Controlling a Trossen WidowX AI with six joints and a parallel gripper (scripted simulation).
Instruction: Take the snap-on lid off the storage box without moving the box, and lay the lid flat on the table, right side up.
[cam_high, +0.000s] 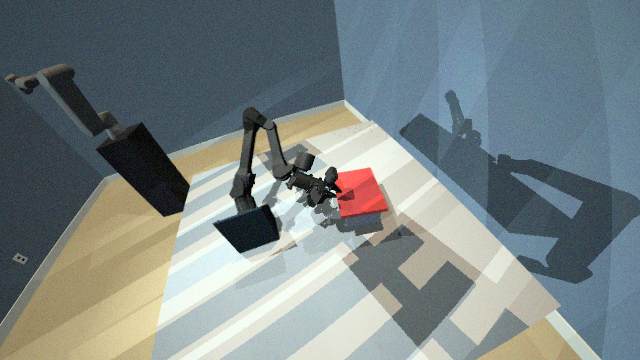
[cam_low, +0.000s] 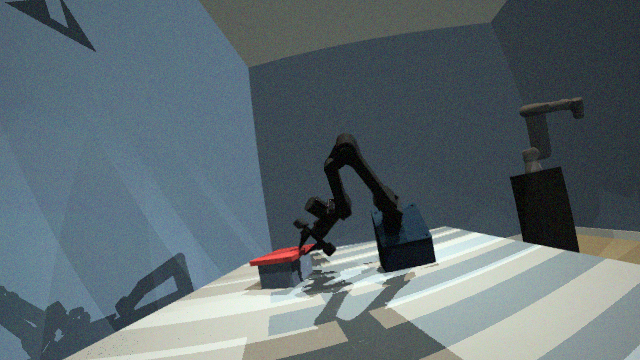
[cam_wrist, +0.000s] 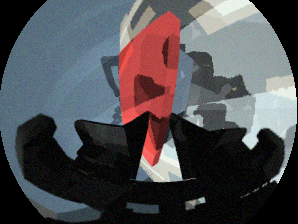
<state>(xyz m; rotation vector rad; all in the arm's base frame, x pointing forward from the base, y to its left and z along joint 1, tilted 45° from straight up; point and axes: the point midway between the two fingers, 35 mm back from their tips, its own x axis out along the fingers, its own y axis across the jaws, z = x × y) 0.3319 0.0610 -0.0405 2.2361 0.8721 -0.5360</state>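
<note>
The red lid is 70 mm ahead of my gripper tip and 10 mm to the right of it. Also, from my gripper tip: storage box (80 mm ahead, 10 mm to the right, 50 mm below).
</note>
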